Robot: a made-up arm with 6 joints. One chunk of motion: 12 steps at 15 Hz.
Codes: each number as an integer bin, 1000 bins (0 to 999) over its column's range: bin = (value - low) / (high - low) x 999, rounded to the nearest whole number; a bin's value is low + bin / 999 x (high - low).
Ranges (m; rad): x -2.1..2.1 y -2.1..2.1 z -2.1..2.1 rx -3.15..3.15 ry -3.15..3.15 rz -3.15..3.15
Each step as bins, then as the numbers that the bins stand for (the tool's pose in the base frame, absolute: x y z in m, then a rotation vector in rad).
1 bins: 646 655 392 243 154 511
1 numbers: 0.6159 0.6538 -0.4520 -1.6176 -2.1788 0.0725
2 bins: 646 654 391 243 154 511
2 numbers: 0.6159 0.6495 -0.4562 -1.6176 -2.1788 0.0725
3 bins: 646 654 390 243 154 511
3 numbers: 0.6159 0.6495 -0.4604 -1.6176 -2.1788 0.0725
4 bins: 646 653 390 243 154 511
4 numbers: 0.6159 0.6453 -0.4604 -1.6176 -2.1788 0.0725
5 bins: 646 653 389 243 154 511
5 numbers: 0.6159 0.6453 -0.4646 -1.6176 -2.1788 0.0725
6 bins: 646 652 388 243 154 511
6 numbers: 0.6159 0.6411 -0.4688 -1.6176 -2.1788 0.0725
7 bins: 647 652 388 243 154 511
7 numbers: 0.6201 0.6411 -0.4688 -1.6176 -2.1788 0.0725
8 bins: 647 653 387 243 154 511
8 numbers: 0.6201 0.6453 -0.4730 -1.6176 -2.1788 0.0725
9 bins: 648 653 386 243 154 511
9 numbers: 0.6243 0.6453 -0.4772 -1.6176 -2.1788 0.0725
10 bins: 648 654 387 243 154 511
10 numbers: 0.6243 0.6495 -0.4730 -1.6176 -2.1788 0.0725
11 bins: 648 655 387 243 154 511
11 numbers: 0.6243 0.6538 -0.4730 -1.6176 -2.1788 0.0725
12 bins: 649 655 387 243 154 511
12 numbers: 0.6285 0.6538 -0.4730 -1.6176 -2.1788 0.0725
